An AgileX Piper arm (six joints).
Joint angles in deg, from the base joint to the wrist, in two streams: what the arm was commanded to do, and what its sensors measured. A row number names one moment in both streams.
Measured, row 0: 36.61 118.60 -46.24 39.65 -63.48 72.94
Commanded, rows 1 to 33: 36.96 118.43 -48.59 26.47 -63.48 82.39; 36.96 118.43 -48.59 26.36 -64.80 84.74; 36.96 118.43 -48.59 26.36 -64.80 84.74; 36.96 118.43 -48.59 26.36 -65.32 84.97; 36.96 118.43 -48.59 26.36 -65.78 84.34; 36.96 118.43 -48.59 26.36 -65.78 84.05; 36.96 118.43 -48.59 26.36 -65.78 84.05; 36.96 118.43 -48.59 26.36 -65.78 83.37; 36.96 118.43 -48.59 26.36 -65.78 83.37; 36.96 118.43 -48.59 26.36 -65.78 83.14; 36.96 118.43 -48.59 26.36 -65.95 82.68; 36.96 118.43 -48.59 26.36 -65.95 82.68; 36.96 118.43 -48.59 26.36 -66.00 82.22; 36.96 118.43 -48.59 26.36 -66.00 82.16; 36.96 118.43 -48.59 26.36 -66.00 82.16; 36.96 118.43 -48.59 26.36 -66.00 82.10; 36.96 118.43 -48.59 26.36 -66.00 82.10; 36.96 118.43 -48.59 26.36 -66.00 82.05; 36.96 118.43 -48.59 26.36 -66.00 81.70; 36.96 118.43 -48.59 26.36 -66.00 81.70; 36.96 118.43 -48.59 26.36 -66.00 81.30; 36.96 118.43 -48.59 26.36 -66.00 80.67; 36.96 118.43 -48.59 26.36 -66.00 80.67; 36.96 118.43 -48.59 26.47 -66.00 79.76; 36.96 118.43 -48.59 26.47 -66.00 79.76; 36.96 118.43 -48.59 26.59 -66.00 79.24; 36.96 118.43 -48.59 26.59 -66.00 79.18; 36.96 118.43 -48.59 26.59 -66.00 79.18; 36.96 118.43 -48.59 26.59 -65.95 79.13; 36.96 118.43 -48.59 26.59 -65.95 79.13; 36.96 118.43 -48.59 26.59 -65.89 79.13; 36.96 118.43 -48.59 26.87 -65.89 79.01; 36.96 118.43 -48.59 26.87 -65.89 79.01
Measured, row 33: 36.55 118.72 -46.18 39.02 -64.23 80.73
